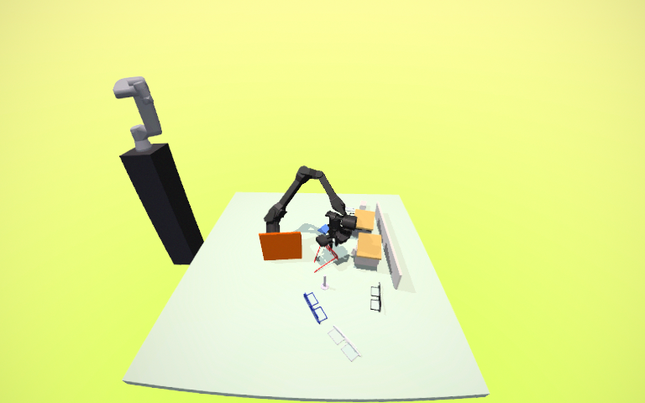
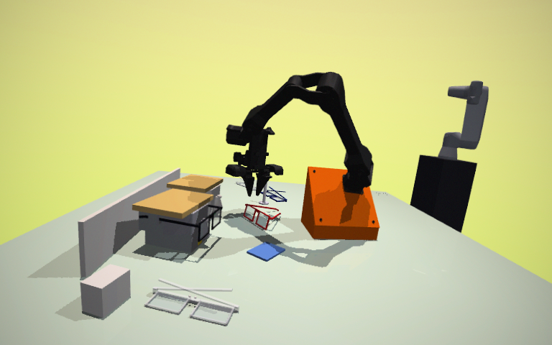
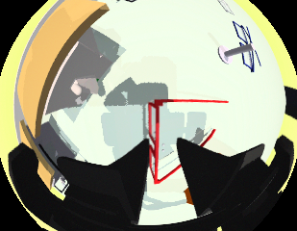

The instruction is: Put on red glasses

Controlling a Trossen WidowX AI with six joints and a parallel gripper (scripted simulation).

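My gripper tip is now 18 cm to the left of the small post, 5 cm past it and 5 cm above it. Round my gripper tip: blue pad: 23 cm to the left, 7 cm below, 3 cm behind.
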